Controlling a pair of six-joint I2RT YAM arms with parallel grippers.
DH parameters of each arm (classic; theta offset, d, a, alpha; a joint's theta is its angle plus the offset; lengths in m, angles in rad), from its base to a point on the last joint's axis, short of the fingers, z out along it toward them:
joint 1: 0 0.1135 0.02 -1.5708
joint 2: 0 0 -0.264 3.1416
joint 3: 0.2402 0 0.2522 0
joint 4: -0.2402 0 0.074 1.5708
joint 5: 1.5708 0 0 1.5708
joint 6: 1.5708 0.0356 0 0
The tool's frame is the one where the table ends.
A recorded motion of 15 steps. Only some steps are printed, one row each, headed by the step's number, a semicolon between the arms.
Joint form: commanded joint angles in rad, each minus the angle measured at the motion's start. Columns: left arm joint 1, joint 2, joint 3, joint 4, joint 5, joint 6; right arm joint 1, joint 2, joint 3, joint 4, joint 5, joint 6.
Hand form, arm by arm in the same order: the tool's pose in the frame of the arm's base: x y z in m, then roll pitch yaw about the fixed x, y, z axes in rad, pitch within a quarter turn. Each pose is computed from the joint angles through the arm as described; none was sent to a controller.
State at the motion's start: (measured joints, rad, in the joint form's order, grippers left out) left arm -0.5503 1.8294 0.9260 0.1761 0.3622 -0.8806; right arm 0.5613 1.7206 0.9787 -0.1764 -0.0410 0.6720
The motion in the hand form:
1: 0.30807 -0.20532 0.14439 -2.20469 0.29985 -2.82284; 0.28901 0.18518 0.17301 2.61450 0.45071 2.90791
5: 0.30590 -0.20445 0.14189 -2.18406 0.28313 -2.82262; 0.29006 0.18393 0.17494 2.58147 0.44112 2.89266
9: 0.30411 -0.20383 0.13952 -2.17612 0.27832 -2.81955; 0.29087 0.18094 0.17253 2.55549 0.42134 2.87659
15: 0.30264 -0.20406 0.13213 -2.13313 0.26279 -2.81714; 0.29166 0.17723 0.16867 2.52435 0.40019 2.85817
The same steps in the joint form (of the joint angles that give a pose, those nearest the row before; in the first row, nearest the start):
1: -0.0004 0.0069 -0.0085 0.0823 0.0343 -0.0323; -0.0001 -0.0303 -0.0116 0.0039 -0.0427 0.0287
5: 0.0004 0.0075 -0.0265 0.1121 0.0550 -0.0501; -0.0075 -0.0356 -0.0143 0.0170 -0.0682 0.0413
9: -0.0004 0.0084 -0.0404 0.1333 0.0589 -0.0587; -0.0190 -0.0348 -0.0261 0.0349 -0.0957 0.0561
15: -0.0004 0.0294 -0.0679 0.2156 0.0888 -0.0872; -0.0328 -0.0325 -0.0444 0.0640 -0.1275 0.0729

